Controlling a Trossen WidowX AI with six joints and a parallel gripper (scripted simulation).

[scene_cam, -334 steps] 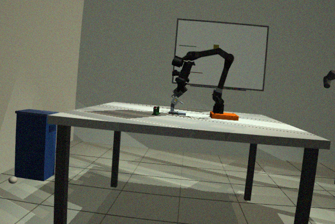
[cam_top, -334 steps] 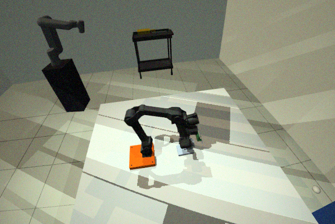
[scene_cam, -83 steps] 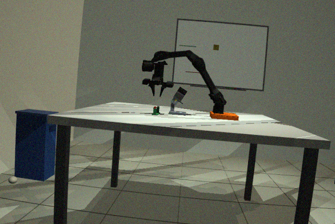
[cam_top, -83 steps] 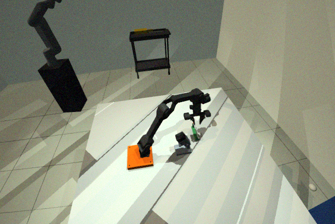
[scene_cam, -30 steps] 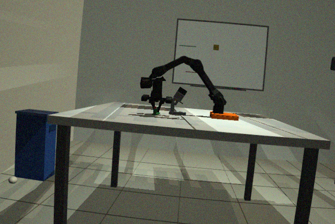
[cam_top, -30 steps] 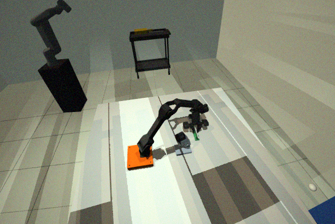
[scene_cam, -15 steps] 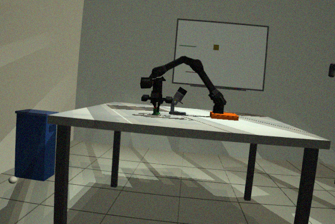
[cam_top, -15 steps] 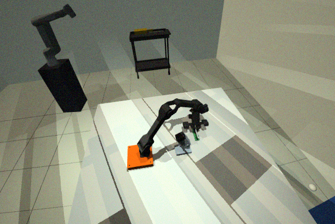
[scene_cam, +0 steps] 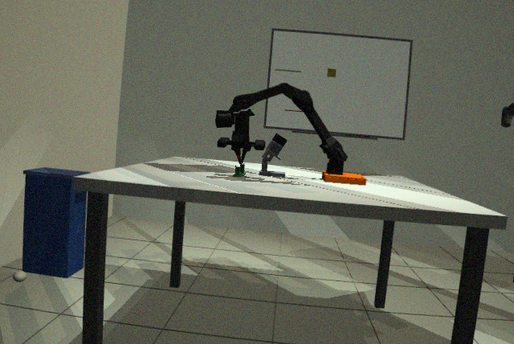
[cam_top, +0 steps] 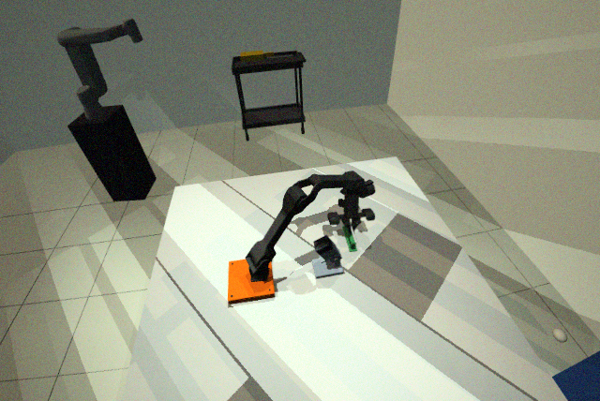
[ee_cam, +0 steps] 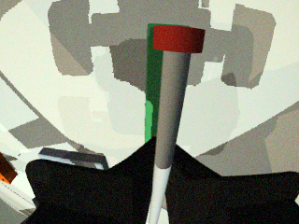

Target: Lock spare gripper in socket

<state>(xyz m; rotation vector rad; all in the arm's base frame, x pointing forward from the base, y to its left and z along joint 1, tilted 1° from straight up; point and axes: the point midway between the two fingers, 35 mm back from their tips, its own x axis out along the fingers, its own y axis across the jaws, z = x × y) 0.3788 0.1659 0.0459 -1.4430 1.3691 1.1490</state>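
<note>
The green bracket lies 20 mm below my gripper tip and 10 mm to the left of it. From my gripper tip the other things lie so: socket 130 mm to the right, 100 mm behind, 10 mm above; spare gripper 130 mm to the right, 110 mm behind, 80 mm above.
</note>
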